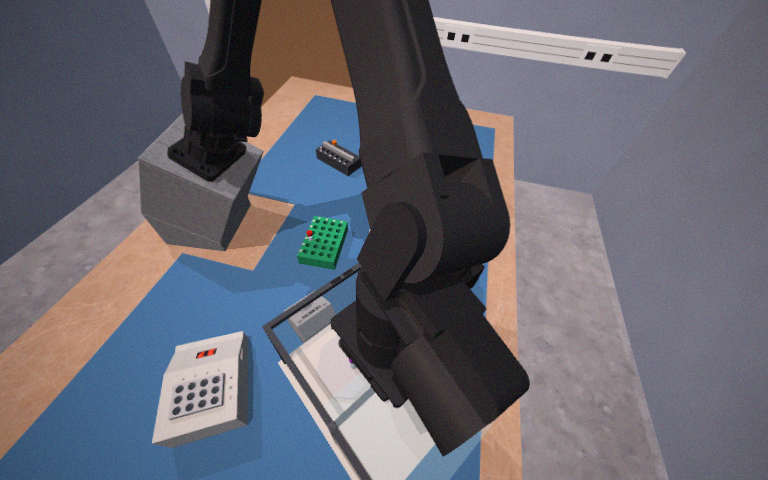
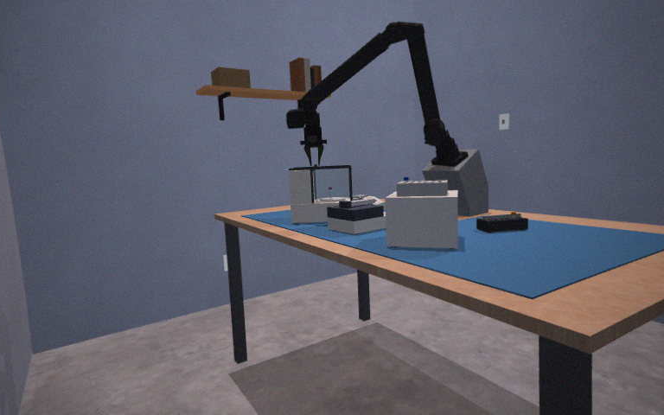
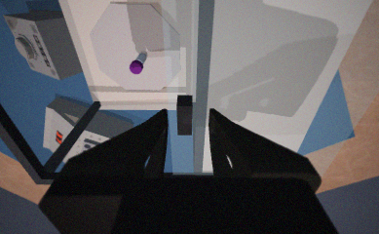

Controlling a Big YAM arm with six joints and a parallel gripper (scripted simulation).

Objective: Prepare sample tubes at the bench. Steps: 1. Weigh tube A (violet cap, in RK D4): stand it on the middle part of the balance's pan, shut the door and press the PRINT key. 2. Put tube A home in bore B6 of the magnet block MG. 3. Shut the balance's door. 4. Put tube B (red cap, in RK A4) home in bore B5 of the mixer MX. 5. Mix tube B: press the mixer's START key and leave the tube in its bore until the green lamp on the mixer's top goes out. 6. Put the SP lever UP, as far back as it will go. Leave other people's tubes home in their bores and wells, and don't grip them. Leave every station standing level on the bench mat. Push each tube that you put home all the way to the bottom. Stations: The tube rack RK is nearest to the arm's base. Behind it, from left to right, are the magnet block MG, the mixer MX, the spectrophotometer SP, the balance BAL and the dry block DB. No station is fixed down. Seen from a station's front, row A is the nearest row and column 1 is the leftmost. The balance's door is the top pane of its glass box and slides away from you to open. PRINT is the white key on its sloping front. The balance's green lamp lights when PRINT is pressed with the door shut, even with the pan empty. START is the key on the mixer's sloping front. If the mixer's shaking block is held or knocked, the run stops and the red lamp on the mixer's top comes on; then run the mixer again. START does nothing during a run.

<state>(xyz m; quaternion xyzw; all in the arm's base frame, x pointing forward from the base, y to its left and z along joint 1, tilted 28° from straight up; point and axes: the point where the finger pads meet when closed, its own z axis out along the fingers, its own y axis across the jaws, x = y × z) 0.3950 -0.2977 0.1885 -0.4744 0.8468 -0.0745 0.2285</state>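
My hand is 2 cm short of the balance door, 1 cm to the left of it and 1 cm above it. Also, from my hand: dry block DB (28 cm behind, 19 cm below, 6 cm to the right); then SP lever (29 cm to the left, 13 cm below, 2 cm behind); then white print key (18 cm behind, 15 cm below, 11 cm to the left).
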